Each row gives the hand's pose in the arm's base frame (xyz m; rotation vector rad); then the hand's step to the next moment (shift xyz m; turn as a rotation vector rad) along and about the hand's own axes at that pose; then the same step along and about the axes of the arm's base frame.
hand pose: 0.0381 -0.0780 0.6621 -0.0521 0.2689 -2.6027
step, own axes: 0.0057 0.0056 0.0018 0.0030 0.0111 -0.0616
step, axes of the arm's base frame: -0.0020 -0.0079 0.0006 -0.0026 0.0002 -0.0626
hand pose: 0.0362 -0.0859 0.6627 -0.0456 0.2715 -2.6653
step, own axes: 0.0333 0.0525 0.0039 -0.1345 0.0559 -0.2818
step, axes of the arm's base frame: -0.0064 -0.0616 -0.0070 0.1232 0.0628 -0.2855
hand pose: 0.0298 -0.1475 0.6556 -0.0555 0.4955 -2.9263
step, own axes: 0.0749 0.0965 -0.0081 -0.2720 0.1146 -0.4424
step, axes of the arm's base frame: -0.0585 -0.1003 -0.0389 0.2576 0.0844 -0.4576
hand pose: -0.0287 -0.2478 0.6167 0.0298 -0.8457 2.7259
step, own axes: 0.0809 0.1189 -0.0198 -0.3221 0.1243 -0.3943
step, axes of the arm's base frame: -0.1092 -0.0611 -0.0736 0.2998 0.0367 -0.4283
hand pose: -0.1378 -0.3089 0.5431 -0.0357 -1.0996 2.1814
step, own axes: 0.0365 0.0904 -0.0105 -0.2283 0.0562 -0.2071
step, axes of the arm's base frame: -0.0755 -0.0082 -0.0620 0.2078 -0.0117 -0.2342
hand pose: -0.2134 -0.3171 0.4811 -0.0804 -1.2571 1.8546
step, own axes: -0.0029 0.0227 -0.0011 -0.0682 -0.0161 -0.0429
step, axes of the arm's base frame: -0.0116 -0.0037 -0.0194 0.0731 -0.0135 -0.0350
